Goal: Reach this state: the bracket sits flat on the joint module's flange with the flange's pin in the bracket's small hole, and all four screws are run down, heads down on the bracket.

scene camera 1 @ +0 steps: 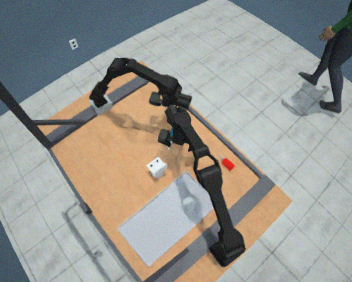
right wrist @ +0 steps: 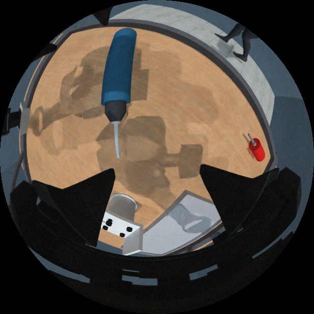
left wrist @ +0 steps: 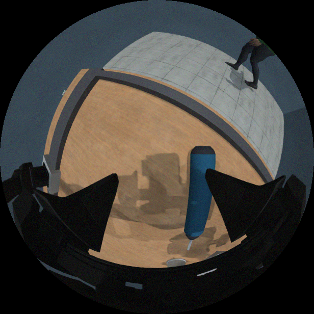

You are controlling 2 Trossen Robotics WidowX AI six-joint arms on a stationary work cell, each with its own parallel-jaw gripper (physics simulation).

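Seen in the pictures: right gripper, between the fingertips: (scene camera 1: 179, 148); left arm's base, origin of its link: (scene camera 1: 100, 101); right arm's base, origin of its link: (scene camera 1: 228, 248).
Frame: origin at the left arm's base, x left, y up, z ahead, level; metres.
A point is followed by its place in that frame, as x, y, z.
The white bracket (scene camera 1: 158, 167) @(0.036, 0.023, 0.528) (right wrist: 118, 228) is on top of the round grey-white joint module (right wrist: 122, 204). Several dark spots, screws or holes, show on the bracket; I cannot tell which, nor make out the pin. The blue screwdriver (left wrist: 201, 185) (right wrist: 119, 70) appears to lie on the table, its shaft pointing towards the joint module. My left gripper (scene camera 1: 169, 101) @(0.268, 0.038, 0.291) (left wrist: 162, 176) is open and empty above the table, with the screwdriver handle beyond its right-hand finger in the left wrist view. My right gripper (right wrist: 157, 171) is open and empty, above the table near the screwdriver and joint module.
A grey mat (scene camera 1: 160, 225) @(-0.107, -0.039, 0.740) (right wrist: 170, 227) lies beside the joint module. A red tool (scene camera 1: 228, 164) @(0.321, -0.011, 0.704) (right wrist: 257, 150) with a thin metal shaft lies near the table's edge rail. The two arms are close together in the scene view. A person (scene camera 1: 337, 60) stands beyond the table.
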